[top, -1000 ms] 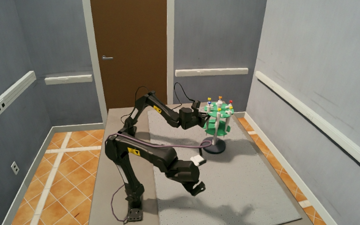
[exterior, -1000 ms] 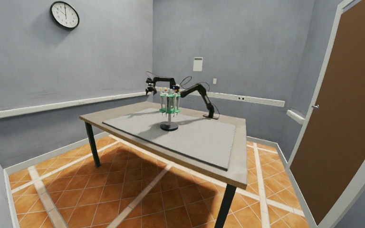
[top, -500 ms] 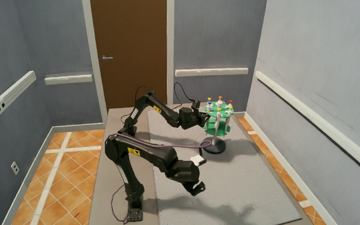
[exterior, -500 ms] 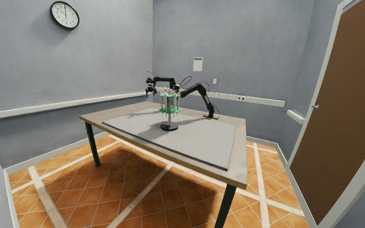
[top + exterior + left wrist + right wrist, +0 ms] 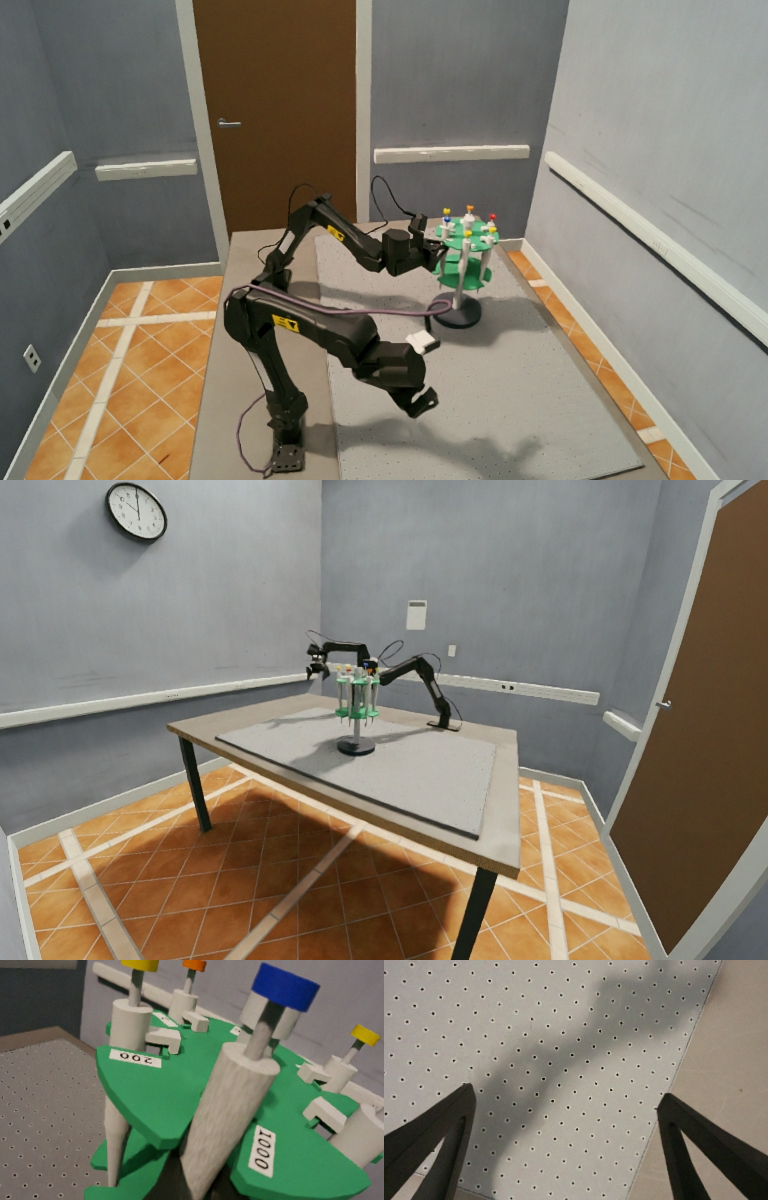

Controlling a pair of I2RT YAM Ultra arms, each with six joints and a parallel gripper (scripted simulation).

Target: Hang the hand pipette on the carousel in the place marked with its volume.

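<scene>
Right now my left hand is 30 mm above the pipette and 10 mm short of it.
</scene>
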